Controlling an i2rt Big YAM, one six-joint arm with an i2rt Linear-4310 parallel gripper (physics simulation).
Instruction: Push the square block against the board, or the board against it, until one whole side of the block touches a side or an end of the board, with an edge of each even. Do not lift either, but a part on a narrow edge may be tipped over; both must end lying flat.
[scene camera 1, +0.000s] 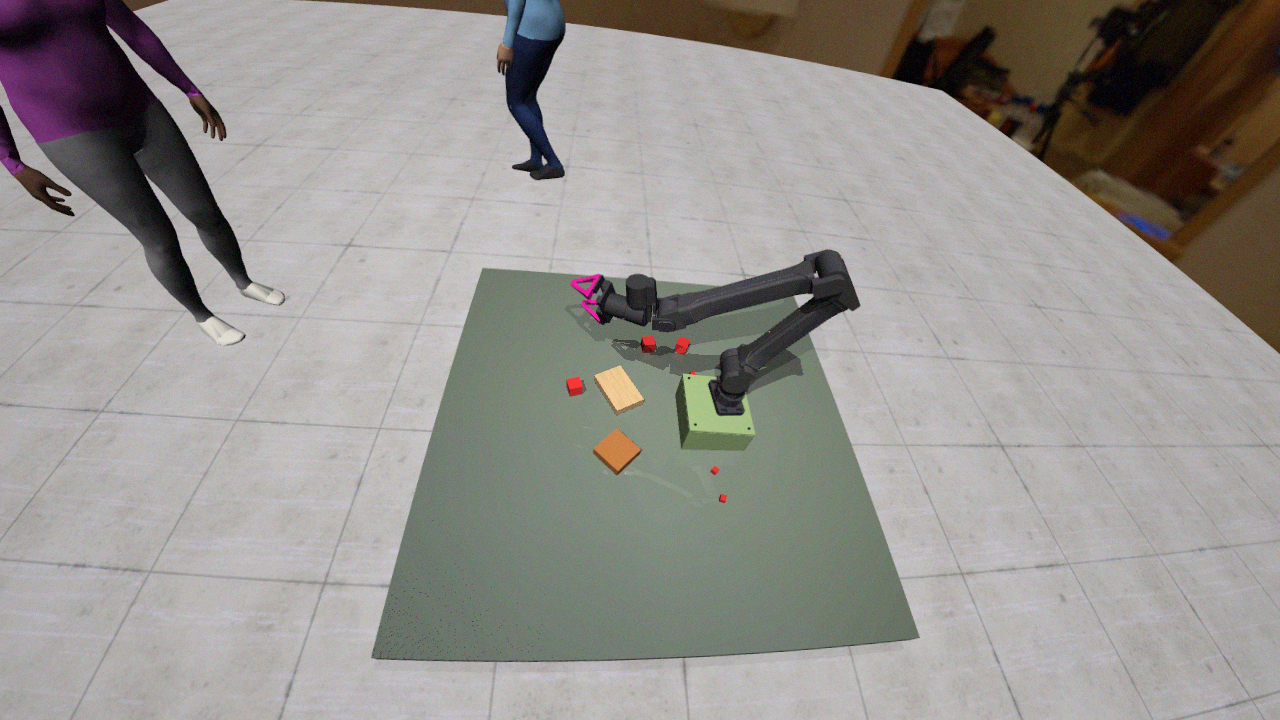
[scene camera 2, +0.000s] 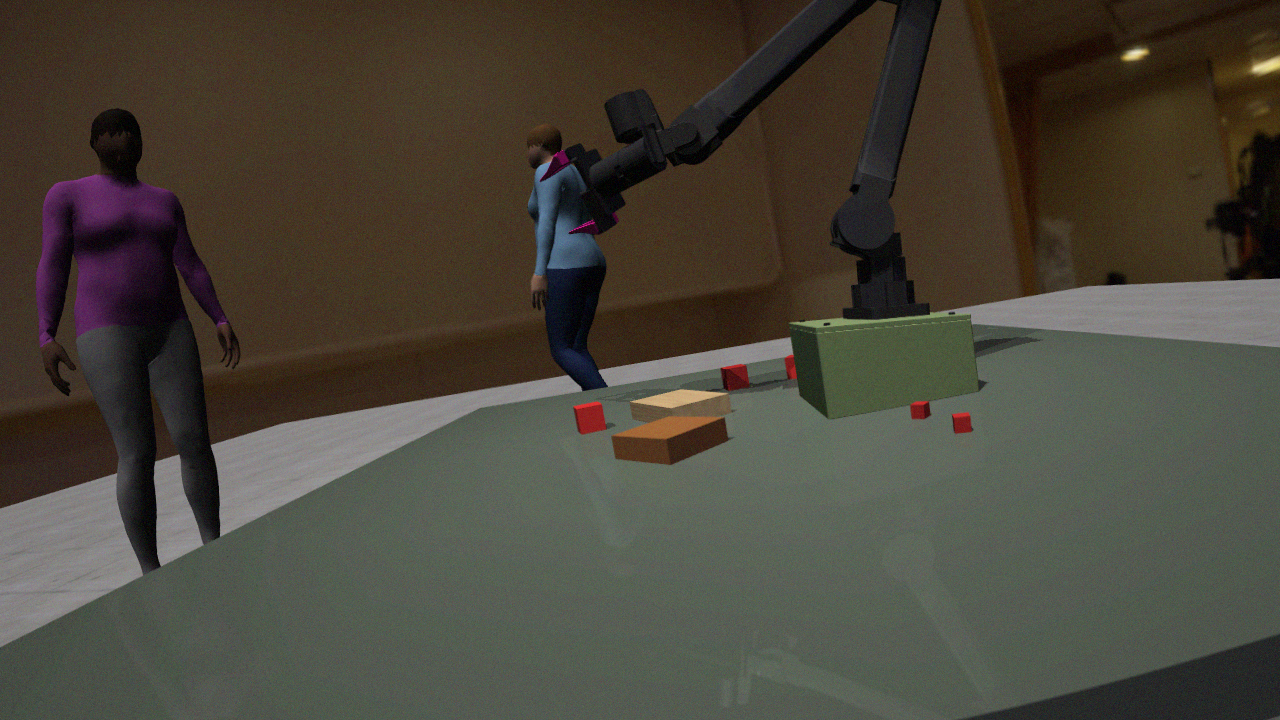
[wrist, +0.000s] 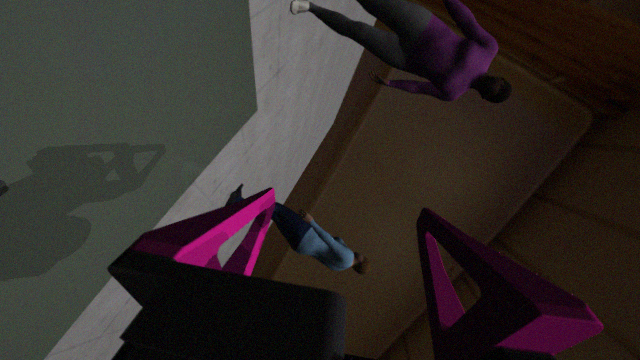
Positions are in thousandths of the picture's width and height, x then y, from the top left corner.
My gripper shows in scene camera 1 (450, 406), in scene camera 2 (435, 287) and in the wrist view (540, 571). An orange square block shows in scene camera 1 (482, 627) and in scene camera 2 (523, 612); in the wrist view it is out of frame. A pale wooden board shows in scene camera 1 (486, 548) and in scene camera 2 (536, 560); in the wrist view it is out of frame.
